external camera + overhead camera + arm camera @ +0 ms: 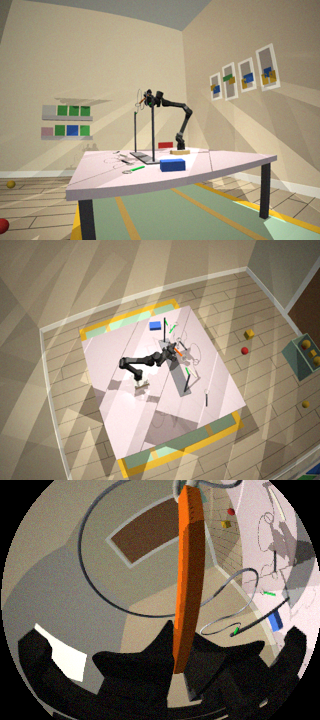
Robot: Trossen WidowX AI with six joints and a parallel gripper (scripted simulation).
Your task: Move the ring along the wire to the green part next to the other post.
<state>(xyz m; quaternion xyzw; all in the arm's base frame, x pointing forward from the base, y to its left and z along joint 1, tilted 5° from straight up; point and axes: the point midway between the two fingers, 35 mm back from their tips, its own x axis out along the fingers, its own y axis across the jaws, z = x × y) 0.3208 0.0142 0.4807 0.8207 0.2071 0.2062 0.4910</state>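
The orange-handled ring is 1 cm ahead of my gripper tip, 8 cm to the right of it and 5 cm below it. Round my gripper tip: white stick (18 cm ahead, 6 cm to the right, 53 cm below); blue block (4 cm behind, 55 cm to the left, 51 cm below); dark-handled ring (24 cm ahead, 32 cm to the right, 53 cm below).
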